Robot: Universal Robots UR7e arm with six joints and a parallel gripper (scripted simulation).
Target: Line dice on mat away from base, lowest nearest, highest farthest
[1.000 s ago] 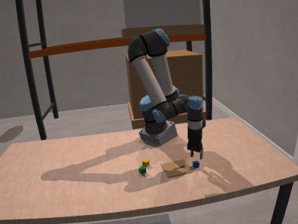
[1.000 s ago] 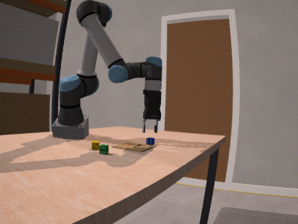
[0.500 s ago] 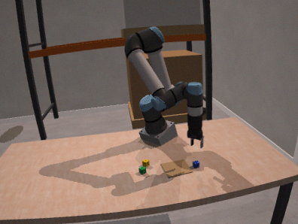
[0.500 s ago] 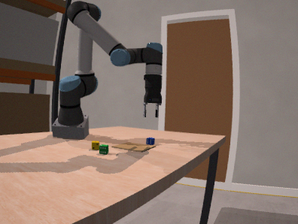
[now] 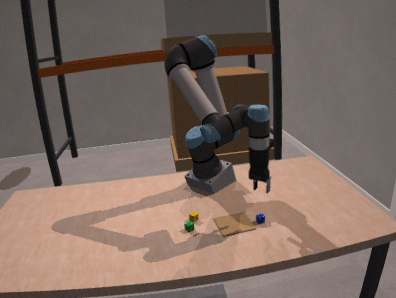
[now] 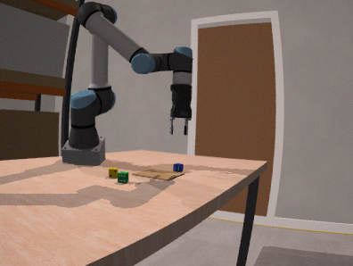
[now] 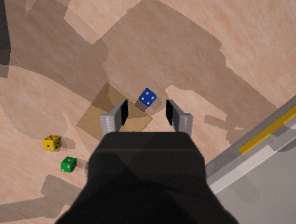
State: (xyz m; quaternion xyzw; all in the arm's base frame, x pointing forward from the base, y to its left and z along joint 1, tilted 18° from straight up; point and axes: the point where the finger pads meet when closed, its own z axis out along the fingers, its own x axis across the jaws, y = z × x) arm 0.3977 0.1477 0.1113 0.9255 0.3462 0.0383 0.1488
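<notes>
Right now my hand is 26 cm to the left of the yellow die, 14 cm above it and 11 cm past it. From my hand the other things lie so: tan mat (16 cm below, 11 cm to the right, 2 cm behind); green die (30 cm to the right, 14 cm below, 4 cm behind); blue die (14 cm below, 1 cm to the right, 1 cm ahead).
</notes>
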